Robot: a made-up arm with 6 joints.
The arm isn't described. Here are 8 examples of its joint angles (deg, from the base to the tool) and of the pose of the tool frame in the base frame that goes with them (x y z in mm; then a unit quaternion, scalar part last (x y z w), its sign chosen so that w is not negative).
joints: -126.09 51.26 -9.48 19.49 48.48 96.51
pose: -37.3 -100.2 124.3 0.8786 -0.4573 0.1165 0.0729
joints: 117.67 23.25 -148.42 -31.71 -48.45 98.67
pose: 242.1 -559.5 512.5 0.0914 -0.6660 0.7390 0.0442
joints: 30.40 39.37 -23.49 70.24 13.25 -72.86
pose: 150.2 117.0 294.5 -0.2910 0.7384 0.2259 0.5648
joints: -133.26 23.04 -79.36 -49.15 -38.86 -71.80
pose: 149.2 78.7 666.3 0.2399 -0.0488 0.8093 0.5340
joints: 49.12 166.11 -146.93 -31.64 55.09 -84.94
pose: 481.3 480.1 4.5 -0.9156 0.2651 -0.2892 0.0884
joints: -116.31 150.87 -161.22 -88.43 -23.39 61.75
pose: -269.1 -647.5 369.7 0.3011 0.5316 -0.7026 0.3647
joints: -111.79 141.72 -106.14 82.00 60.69 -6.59
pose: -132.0 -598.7 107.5 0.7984 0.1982 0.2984 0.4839
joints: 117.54 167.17 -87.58 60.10 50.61 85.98
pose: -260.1 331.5 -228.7 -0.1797 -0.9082 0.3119 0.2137
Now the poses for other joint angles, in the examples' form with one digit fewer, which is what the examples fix.
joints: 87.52 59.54 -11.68 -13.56 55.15 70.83
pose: 27 99 118 -0.217 0.969 -0.085 0.077
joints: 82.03 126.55 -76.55 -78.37 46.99 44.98
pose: 153 495 85 -0.662 0.595 -0.215 0.401
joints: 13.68 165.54 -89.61 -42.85 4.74 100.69
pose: 474 109 -240 0.377 0.916 0.057 0.126
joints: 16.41 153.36 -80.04 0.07 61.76 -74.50
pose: 362 107 -143 0.669 -0.659 -0.167 0.299
